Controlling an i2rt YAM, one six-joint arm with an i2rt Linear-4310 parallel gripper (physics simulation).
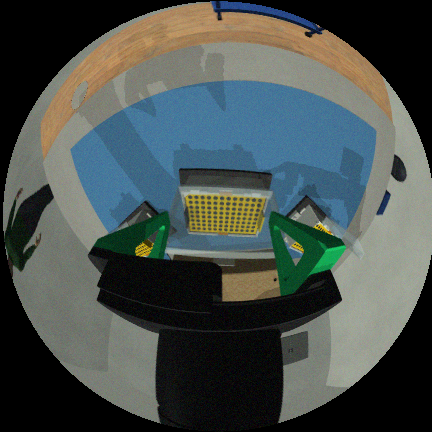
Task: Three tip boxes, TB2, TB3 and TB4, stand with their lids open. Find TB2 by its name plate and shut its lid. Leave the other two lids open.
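Frame: origin at the arm's base, x down, y left, z ahead, level; millimetres.
Seen in the pictures: gripper, fingertip midpoint: [218, 216].
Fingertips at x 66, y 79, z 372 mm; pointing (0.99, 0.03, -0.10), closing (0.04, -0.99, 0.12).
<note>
Offsets run from my fingertips to a thing's top centre. "spot": to the spot under its first point. Level surfaces: height alone.
The middle tip box {spot: dz -8, dx +13, dy -7 mm} [225, 214] stands between and beyond my fingers, with a yellow perforated tip rack and a dark wall on its far side. A clear panel, which looks like its open lid, spreads around its near side. A second tip box {dz -188, dx +60, dy +171 mm} [145, 207] is at the left, partly hidden behind the left green finger. A third tip box {spot: dz -37, dx +118, dy -182 mm} [307, 201] is at the right behind the right finger, with a clear lid {spot: dz -9, dx -14, dy -202 mm} [352, 242] sticking out to its right. No name plate is readable, so I cannot tell which is TB2. My gripper [218, 216] is open and empty.
The boxes stand on a blue mat {dx +126 mm} [275, 115] on a grey surface. A wooden strip [150, 52] curves along the far side, with a blue rail [270, 11] beyond it. A light brown panel [247, 285] shows between the finger bases. A person [22, 240] shows at the far left.
</note>
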